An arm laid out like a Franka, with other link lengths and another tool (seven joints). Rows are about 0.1 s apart.
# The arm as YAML. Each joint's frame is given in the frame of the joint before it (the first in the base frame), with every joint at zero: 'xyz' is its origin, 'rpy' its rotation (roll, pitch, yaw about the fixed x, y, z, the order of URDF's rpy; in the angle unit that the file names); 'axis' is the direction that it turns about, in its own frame. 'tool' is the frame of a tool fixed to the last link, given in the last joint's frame.
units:
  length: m
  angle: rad
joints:
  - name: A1
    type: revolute
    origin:
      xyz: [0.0, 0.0, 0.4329]
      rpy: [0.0, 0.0, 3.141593]
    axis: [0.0, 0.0, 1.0]
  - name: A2
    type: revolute
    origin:
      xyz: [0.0, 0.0, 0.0]
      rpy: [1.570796, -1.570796, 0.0]
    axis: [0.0, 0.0, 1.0]
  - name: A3
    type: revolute
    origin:
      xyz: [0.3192, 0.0, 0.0]
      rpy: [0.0, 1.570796, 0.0]
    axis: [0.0, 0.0, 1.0]
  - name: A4
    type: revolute
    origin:
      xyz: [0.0, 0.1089, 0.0]
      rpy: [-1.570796, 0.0, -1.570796]
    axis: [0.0, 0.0, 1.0]
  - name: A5
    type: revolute
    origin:
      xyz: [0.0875, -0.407, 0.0]
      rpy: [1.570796, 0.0, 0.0]
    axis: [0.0, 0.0, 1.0]
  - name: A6
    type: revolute
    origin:
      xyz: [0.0, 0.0, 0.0]
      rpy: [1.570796, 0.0, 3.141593]
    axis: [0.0, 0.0, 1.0]
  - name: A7
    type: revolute
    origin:
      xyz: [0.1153, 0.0, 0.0]
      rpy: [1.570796, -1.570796, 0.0]
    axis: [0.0, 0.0, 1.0]
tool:
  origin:
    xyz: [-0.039, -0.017, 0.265]
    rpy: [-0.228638, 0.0, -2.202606]
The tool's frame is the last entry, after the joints.
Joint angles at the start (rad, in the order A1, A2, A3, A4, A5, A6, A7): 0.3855, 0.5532, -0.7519, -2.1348, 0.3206, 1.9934, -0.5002
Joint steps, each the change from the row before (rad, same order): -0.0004, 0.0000, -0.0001, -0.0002, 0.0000, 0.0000, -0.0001; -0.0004, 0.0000, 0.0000, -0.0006, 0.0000, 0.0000, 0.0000; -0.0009, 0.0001, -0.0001, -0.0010, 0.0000, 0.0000, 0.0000; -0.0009, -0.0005, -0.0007, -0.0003, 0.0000, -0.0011, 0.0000; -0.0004, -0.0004, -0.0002, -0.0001, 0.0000, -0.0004, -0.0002; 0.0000, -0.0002, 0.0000, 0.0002, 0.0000, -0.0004, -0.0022; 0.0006, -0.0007, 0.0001, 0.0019, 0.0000, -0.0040, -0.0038; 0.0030, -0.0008, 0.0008, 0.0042, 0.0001, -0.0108, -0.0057; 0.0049, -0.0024, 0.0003, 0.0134, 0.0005, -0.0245, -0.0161; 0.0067, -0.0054, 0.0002, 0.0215, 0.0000, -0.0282, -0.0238; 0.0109, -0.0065, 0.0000, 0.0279, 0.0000, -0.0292, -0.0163; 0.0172, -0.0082, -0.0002, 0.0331, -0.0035, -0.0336, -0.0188; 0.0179, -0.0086, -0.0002, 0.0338, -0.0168, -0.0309, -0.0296; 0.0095, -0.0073, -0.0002, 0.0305, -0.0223, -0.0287, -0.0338
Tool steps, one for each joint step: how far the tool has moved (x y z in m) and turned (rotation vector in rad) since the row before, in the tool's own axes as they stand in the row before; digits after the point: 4 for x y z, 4 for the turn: -0.0003, 0.0001, 0.0001, 0.0003, 0.0000, 0.0004; -0.0003, -0.0001, 0.0003, 0.0006, -0.0003, 0.0005; -0.0007, 0.0000, 0.0006, 0.0011, -0.0005, 0.0011; -0.0008, 0.0002, 0.0000, 0.0013, 0.0000, 0.0014; -0.0002, 0.0001, -0.0001, 0.0005, 0.0003, 0.0003; 0.0000, -0.0001, -0.0002, 0.0002, 0.0006, -0.0022; 0.0004, -0.0008, -0.0010, 0.0018, 0.0009, -0.0051; 0.0016, -0.0030, -0.0019, 0.0054, -0.0004, -0.0108; 0.0034, -0.0045, -0.0064, 0.0094, 0.0032, -0.0250; 0.0062, -0.0039, -0.0114, 0.0046, 0.0101, -0.0364; 0.0098, -0.0035, -0.0150, -0.0017, 0.0114, -0.0344; 0.0125, -0.0052, -0.0182, -0.0058, 0.0101, -0.0459; 0.0101, -0.0042, -0.0183, -0.0137, 0.0024, -0.0631; 0.0041, -0.0016, -0.0156, -0.0118, -0.0025, -0.0600
